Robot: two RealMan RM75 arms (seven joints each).
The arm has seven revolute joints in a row. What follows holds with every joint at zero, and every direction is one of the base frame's. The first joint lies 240.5 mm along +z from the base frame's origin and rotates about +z. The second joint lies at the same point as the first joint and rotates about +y. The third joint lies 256 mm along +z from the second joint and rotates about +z. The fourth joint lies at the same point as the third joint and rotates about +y. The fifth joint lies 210 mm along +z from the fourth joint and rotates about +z. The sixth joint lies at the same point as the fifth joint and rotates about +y. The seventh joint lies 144 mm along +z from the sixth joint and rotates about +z. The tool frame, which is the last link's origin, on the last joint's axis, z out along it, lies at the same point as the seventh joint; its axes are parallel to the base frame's.
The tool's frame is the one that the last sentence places.
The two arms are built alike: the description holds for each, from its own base.
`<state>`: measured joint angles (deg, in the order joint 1, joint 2, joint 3, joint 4, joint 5, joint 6, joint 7); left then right.
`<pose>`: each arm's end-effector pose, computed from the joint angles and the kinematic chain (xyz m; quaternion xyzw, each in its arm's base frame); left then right.
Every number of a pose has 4 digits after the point. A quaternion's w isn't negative.
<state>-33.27 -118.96 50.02 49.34 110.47 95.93 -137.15 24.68 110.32 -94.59 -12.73 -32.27 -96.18 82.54</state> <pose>-0.2007 0.3405 0.0115 0.8196 0.5234 0.2278 0.0492 0.2645 0.2914 0.0115 -0.7648 0.3777 0.5185 0.0597</pose>
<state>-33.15 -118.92 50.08 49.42 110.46 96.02 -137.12 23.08 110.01 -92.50 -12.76 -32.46 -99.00 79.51</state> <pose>-0.2012 0.3400 0.0118 0.8199 0.5233 0.2272 0.0492 0.2695 0.2833 0.0213 -0.7641 0.3513 0.5356 0.0773</pose>
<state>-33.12 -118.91 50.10 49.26 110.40 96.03 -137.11 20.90 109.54 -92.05 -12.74 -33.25 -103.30 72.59</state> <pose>-0.2016 0.3397 0.0115 0.8191 0.5242 0.2275 0.0501 0.2751 0.2661 0.0283 -0.7794 0.2979 0.5427 0.0962</pose>
